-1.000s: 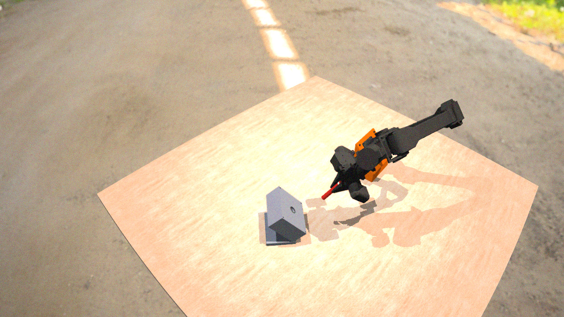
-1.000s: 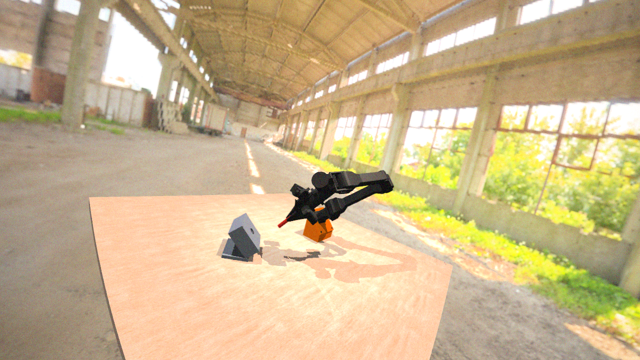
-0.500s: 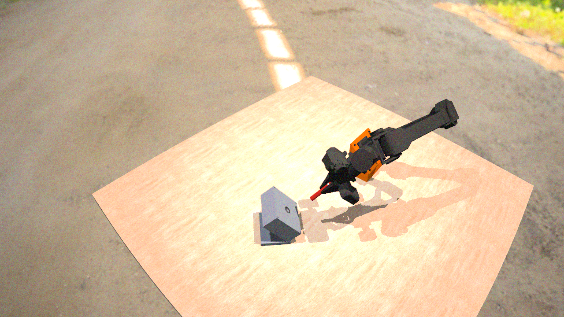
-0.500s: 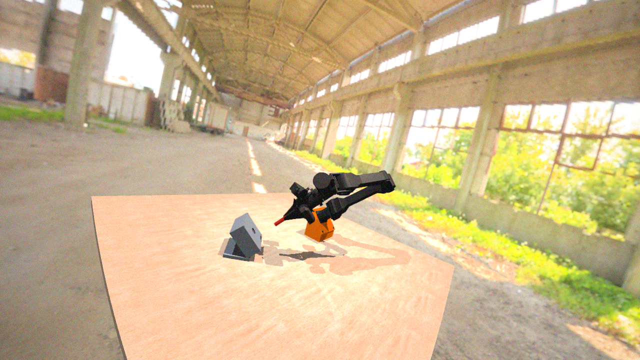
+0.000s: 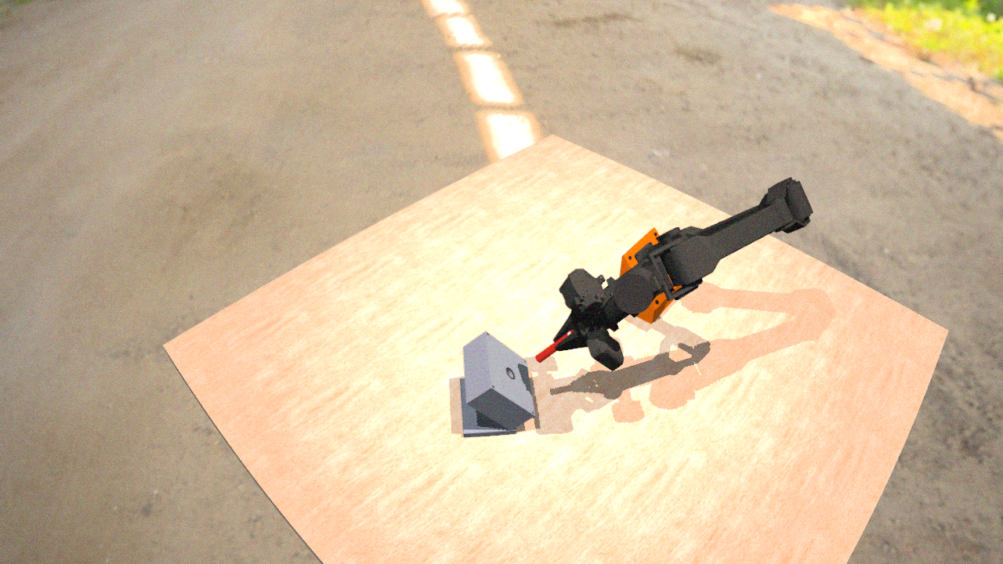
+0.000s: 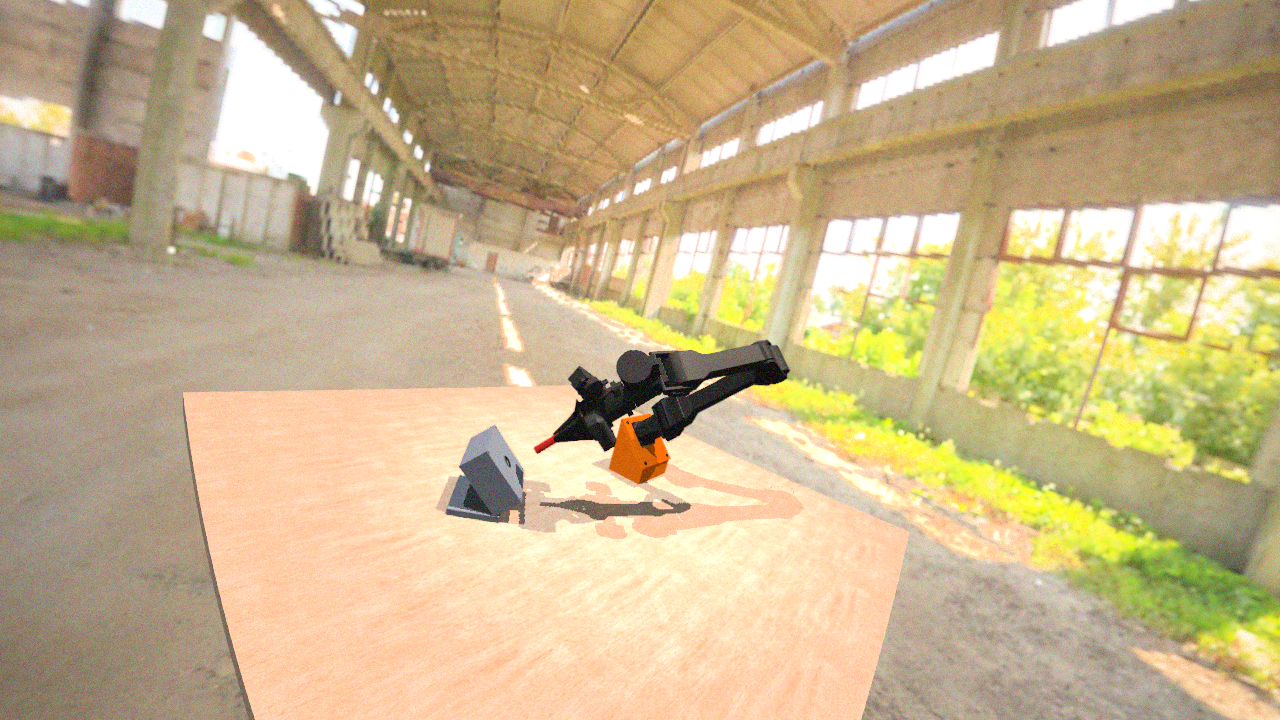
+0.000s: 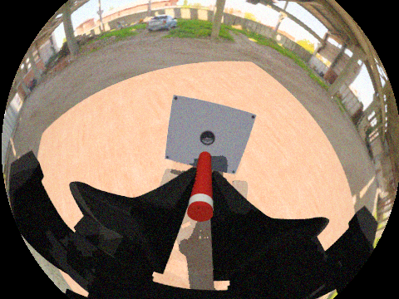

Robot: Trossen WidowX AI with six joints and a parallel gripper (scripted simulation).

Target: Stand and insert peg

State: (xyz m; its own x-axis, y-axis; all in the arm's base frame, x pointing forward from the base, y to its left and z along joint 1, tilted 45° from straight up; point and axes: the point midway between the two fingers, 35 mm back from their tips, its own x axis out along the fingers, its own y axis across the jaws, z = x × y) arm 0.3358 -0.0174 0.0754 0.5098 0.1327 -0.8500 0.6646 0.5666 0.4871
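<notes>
My gripper tip is 7 cm short of the grey sloped panel, 7 cm to the left of it and 8 cm above it. Round my gripper tip: red peg (1 cm behind, 1 cm to the left, 1 cm above).
</notes>
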